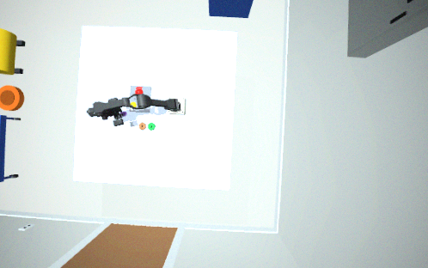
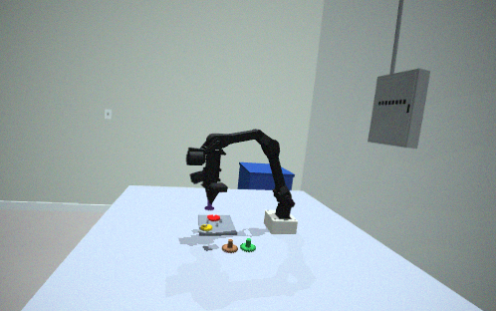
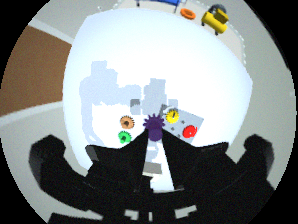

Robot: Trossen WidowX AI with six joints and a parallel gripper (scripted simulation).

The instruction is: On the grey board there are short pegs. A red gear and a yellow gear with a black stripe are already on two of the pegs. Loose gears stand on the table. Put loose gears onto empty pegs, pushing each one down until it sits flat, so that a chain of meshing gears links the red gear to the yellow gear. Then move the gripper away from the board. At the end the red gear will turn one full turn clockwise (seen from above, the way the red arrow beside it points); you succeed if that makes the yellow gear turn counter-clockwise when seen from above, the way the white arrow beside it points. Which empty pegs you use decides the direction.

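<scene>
Now: the red gear 5 cm behind my gripper tip, 19 cm to the right of it and 15 cm below it. The rest, counted from my gripper tip: purple gear (1 cm below); yellow gear (8 cm to the right, 15 cm below); brown gear (8 cm behind, 8 cm to the left, 15 cm below).
</scene>
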